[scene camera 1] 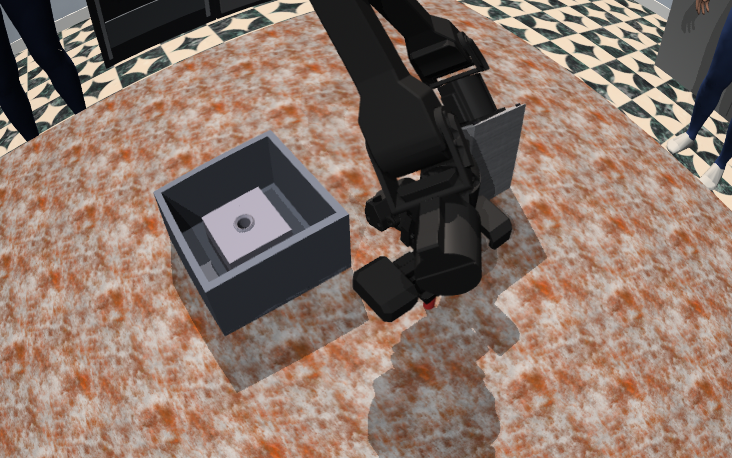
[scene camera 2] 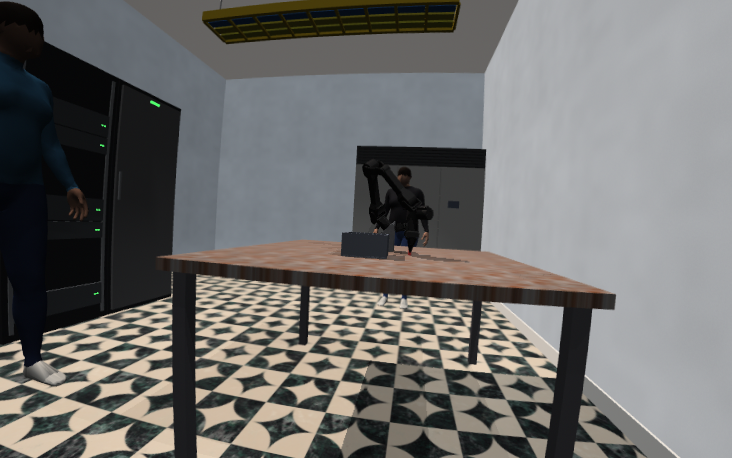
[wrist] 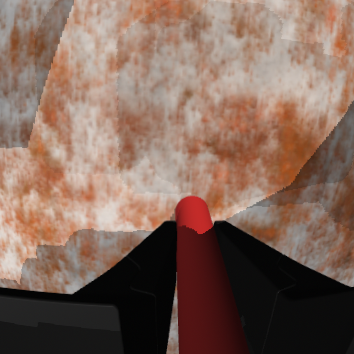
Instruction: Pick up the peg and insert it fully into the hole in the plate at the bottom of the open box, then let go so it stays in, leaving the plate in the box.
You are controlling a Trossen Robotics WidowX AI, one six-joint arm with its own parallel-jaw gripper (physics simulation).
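Places are measured from the arm's base along level axes (x ahead, y left, z up), in metres.
Pixels of known places: gripper, fingertip midpoint: (scene camera 1: 430,297) (scene camera 2: 409,251) (wrist: 194,231); arm's base at its link origin: (scene camera 1: 477,120) (scene camera 2: 387,227).
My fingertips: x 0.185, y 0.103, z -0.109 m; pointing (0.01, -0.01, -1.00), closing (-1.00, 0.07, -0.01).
Ahead of a thing's pixels: the offset from my fingertips to its top centre. "pt": to the spot under its first point. Level surfaces: height alone.
The red peg {dy -0.001, dx +0.000, dz +0.062 m} (scene camera 1: 429,304) (scene camera 2: 409,253) (wrist: 207,285) stands about upright, its lower end at the table; the fingers hide most of it in the scene views. My gripper (scene camera 1: 428,298) (scene camera 2: 410,247) (wrist: 194,231) points down and is shut on the peg, one black finger on each side. The dark grey open box {dy -0.210, dx +0.117, dz +0.080 m} (scene camera 1: 291,280) (scene camera 2: 364,245) stands to the left of the gripper in scene camera 1. The pale plate {dy -0.210, dx +0.117, dz +0.043 m} (scene camera 1: 269,216) lies on the box's bottom, with its round hole {pt dy -0.218, dx +0.113, dz +0.030 m} (scene camera 1: 244,223) near the middle and empty. The plate is hidden in scene camera 2.
A grey upright panel (scene camera 1: 495,153) stands behind the gripper, partly hidden by the arm. The box walls rise well above the plate, and the nearest wall lies between the gripper and the plate. The mottled orange and white table {dz -0.017 m} (scene camera 1: 107,334) (scene camera 2: 323,270) bears them all.
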